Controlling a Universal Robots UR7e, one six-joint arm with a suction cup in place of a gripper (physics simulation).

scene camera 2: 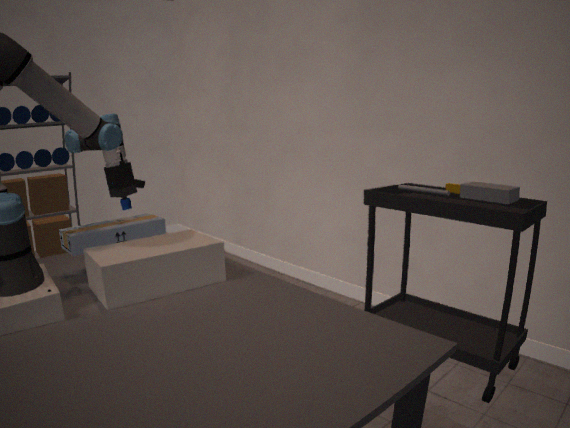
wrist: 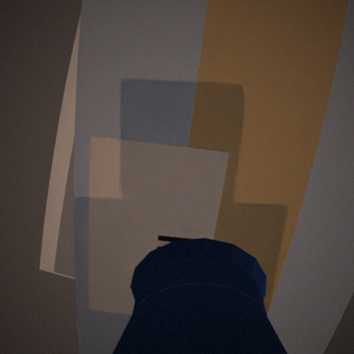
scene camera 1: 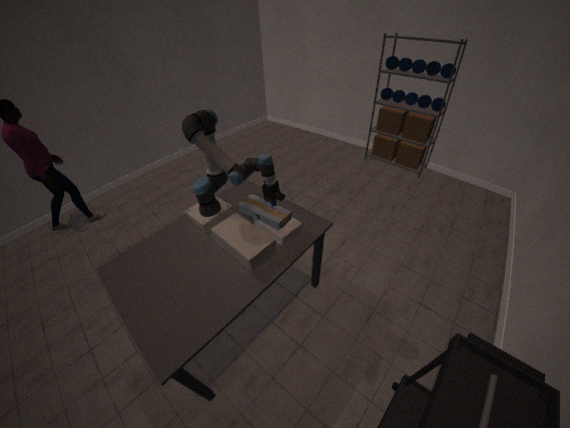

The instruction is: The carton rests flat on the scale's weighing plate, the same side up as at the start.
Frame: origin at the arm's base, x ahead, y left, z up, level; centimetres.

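Seen in the pictures: hand, its tool point: (scene camera 2: 127, 208) (scene camera 1: 274, 204); arm's base, origin of its link: (scene camera 2: 17, 284) (scene camera 1: 210, 209).
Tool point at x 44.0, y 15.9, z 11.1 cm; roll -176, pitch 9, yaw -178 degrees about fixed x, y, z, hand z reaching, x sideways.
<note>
Pixels of each thing's top centre, then the offset from my tool point to it. Level surfaces: height alone.
- long blue-grey carton, centre of its top: (scene camera 2: 112, 223) (scene camera 1: 264, 207) dx -6.9, dy -1.5, dz -3.8 cm
- scale, centre of its top: (scene camera 1: 277, 218) dx +2.2, dy -0.6, dz -9.8 cm
- cream block, centre of its top: (scene camera 2: 151, 245) (scene camera 1: 241, 234) dx -6.0, dy -25.1, dz -6.9 cm
- dark table, height of its surface: dz -18.4 cm
The long blue-grey carton (scene camera 1: 265, 212) (scene camera 2: 117, 235) (wrist: 165, 115) lies over the scale (scene camera 1: 292, 231) (wrist: 55, 200), tape and pale label facing up, side arrows pointing up. It looks about level. One end reaches out past the scale, towards the robot base's side. The carton hides most of the weighing plate, and the contact under it is hidden. My suction cup (scene camera 1: 273, 203) (scene camera 2: 126, 205) (wrist: 199, 265) is open, holding nothing. It hangs a little above the carton's top, with a visible gap in the second scene view.
A cream block (scene camera 1: 242, 234) (scene camera 2: 160, 272) stands close beside the carton on the dark table (scene camera 1: 175, 290) (scene camera 2: 240, 360). A dark cart (scene camera 2: 455, 212) stands beyond the table, and a shelf rack (scene camera 1: 425, 76) by the wall. A person (scene camera 1: 32, 145) is at the left.
</note>
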